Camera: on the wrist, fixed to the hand. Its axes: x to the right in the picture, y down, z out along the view.
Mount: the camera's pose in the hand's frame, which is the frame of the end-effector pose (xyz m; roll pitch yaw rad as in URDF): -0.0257 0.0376 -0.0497 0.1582 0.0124 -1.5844
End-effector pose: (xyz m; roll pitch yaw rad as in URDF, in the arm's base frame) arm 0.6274 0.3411 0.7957 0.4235 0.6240 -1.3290
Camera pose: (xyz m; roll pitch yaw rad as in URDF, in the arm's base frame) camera 0.6713 0.3914 0.7865 -0.5167 0.3413 3.1064
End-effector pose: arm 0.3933 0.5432 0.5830 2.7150 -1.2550 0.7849
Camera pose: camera 0.3564 0.4870 0.5775 2.0203 0.1383 1.9638
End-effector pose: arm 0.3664 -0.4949 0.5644 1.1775 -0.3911 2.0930
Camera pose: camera 0.3290 -0.5508 0.5691 0.9799 1.0419 1.2649
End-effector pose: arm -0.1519 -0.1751 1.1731 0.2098 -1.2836 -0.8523
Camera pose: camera -0.0955 -0.1680 1.1369 1.4484 0.0755 -2.2135
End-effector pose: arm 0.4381 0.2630 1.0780 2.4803 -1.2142 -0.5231
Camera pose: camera 0.3802 0.2974 1.0757 2.0186 0.2256 0.4338
